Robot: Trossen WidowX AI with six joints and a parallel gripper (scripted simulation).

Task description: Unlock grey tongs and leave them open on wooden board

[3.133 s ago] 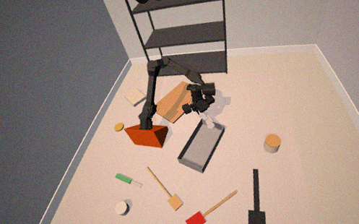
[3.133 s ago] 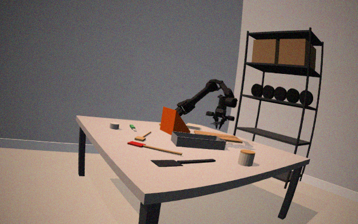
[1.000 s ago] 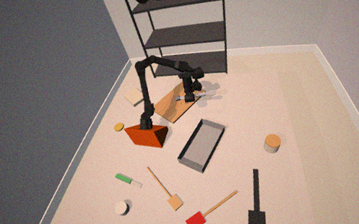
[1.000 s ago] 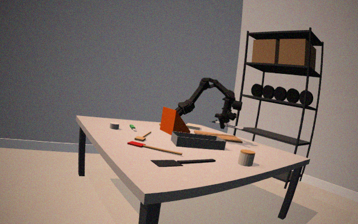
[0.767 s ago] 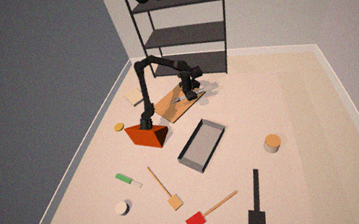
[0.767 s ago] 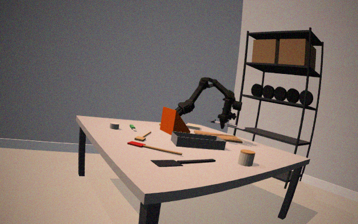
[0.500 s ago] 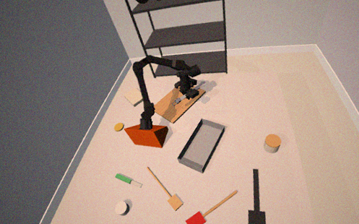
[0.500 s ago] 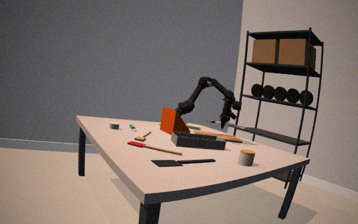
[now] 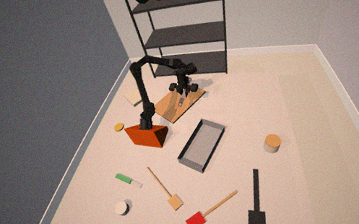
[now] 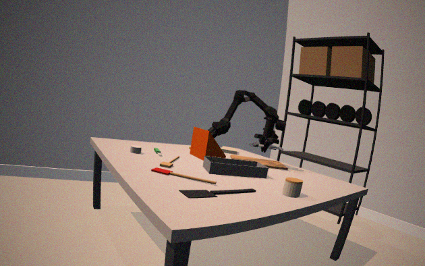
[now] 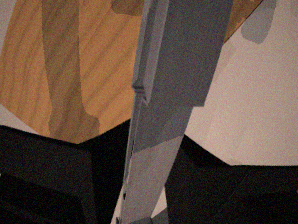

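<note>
Right now the wooden board is 80 mm below my gripper tip, 70 mm behind it and 60 mm to the left of it. Also, from my gripper tip: roasting tin 330 mm to the right, 120 mm ahead, 60 mm below; red spatula 700 mm to the right, 170 mm ahead, 80 mm below; cork-topped jar 510 mm ahead, 340 mm to the right, 60 mm below.
</note>
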